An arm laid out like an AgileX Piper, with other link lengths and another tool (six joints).
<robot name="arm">
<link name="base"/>
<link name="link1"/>
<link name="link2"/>
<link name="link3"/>
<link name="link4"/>
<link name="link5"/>
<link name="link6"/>
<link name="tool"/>
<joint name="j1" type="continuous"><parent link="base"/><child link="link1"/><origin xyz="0 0 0.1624" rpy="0 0 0"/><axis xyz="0 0 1"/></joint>
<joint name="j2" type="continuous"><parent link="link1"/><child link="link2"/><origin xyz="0 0 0" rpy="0 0 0"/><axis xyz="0 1 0"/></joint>
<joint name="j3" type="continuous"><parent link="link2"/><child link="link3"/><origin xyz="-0.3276 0 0.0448" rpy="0 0 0"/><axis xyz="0 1 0"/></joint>
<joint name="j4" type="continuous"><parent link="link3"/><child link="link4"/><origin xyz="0.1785 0 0.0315" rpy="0 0 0"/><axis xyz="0.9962 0 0.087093"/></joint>
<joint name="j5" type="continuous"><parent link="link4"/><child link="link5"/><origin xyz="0 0 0" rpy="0 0 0"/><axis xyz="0 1 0"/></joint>
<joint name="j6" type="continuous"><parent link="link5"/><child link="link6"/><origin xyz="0.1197 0 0.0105" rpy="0 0 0"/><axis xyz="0.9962 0 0.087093"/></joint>
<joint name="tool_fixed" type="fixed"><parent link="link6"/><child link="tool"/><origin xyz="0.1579 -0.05 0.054" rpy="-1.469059 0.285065 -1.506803"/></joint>
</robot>
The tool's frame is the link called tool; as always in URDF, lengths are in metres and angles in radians. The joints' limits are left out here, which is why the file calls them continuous.
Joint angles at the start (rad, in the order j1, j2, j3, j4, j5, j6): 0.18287, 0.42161, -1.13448, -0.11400, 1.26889, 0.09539
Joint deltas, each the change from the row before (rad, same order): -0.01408, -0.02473, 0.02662, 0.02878, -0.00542, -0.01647; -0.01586, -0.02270, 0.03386, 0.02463, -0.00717, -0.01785; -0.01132, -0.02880, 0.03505, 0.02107, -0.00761, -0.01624; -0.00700, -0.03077, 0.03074, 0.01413, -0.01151, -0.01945; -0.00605, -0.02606, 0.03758, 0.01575, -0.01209, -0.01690; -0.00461, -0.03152, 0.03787, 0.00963, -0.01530, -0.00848; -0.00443, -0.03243, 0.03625, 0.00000, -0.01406, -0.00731; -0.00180, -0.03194, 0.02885, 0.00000, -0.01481, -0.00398; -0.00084, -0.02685, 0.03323, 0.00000, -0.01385, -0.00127
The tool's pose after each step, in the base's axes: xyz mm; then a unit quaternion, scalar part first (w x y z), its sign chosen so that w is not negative. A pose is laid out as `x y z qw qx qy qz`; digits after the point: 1 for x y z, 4 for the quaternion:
105.5 -57.9 380.1 0.4478 -0.5356 0.6567 -0.2853
102.7 -52.8 370.8 0.4475 -0.5396 0.6552 -0.2816
99.1 -48.3 361.9 0.4493 -0.5431 0.6521 -0.2791
95.8 -45.0 356.2 0.4532 -0.5467 0.6453 -0.2816
93.9 -41.1 347.3 0.4541 -0.5515 0.6411 -0.2803
91.4 -39.0 339.4 0.4579 -0.5520 0.6376 -0.2813
88.8 -39.4 332.1 0.4597 -0.5513 0.6347 -0.2863
86.3 -39.7 327.6 0.4651 -0.5489 0.6303 -0.2918
85.0 -39.9 320.5 0.4673 -0.5478 0.6286 -0.2941

